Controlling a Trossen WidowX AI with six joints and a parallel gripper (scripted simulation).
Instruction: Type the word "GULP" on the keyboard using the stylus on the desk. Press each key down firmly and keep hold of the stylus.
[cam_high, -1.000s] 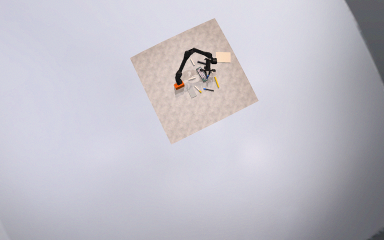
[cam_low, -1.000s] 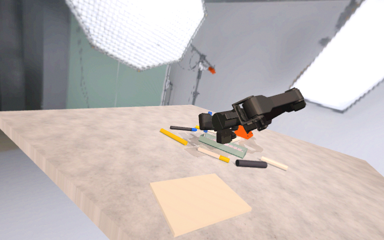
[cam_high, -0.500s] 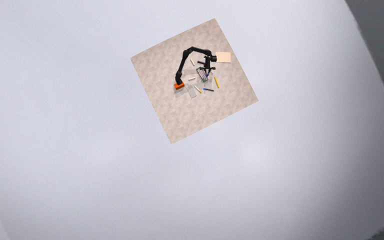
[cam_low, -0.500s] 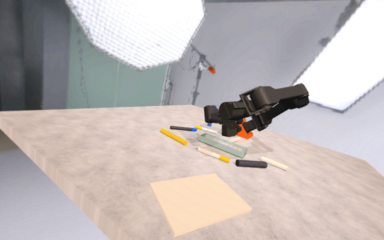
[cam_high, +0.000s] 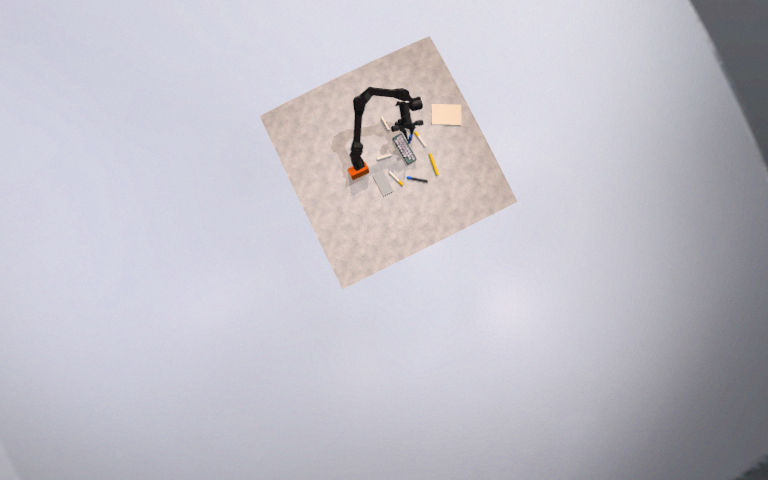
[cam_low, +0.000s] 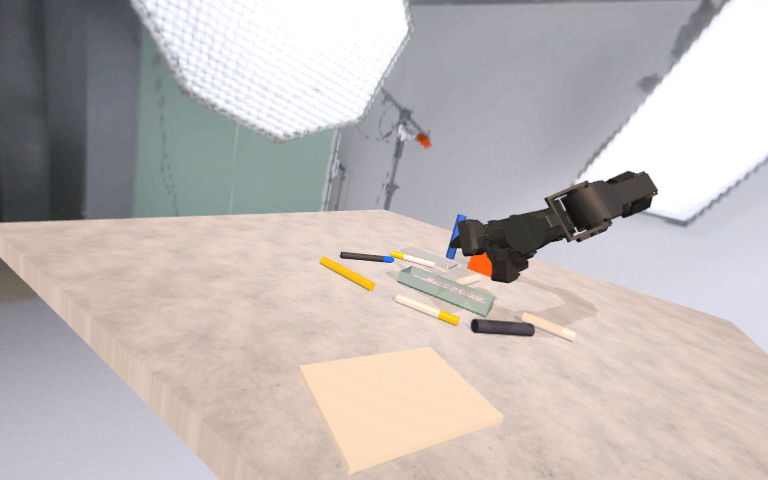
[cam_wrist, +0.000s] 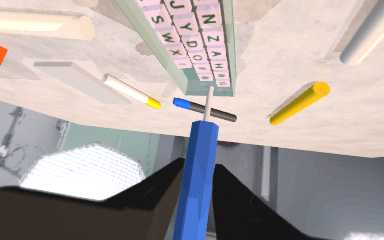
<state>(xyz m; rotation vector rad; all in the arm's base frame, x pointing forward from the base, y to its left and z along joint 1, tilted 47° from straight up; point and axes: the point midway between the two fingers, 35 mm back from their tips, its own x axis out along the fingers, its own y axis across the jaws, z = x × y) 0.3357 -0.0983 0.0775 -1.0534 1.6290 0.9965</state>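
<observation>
My gripper tip is 140 mm to the right of the black cylinder, 100 mm above it and 60 mm short of it. From my gripper tip the other things lie so: blue stylus: 10 mm below; yellow stick: 180 mm to the right, 110 mm below, 90 mm ahead; grey flat block: 260 mm behind, 120 mm to the right, 110 mm below.
</observation>
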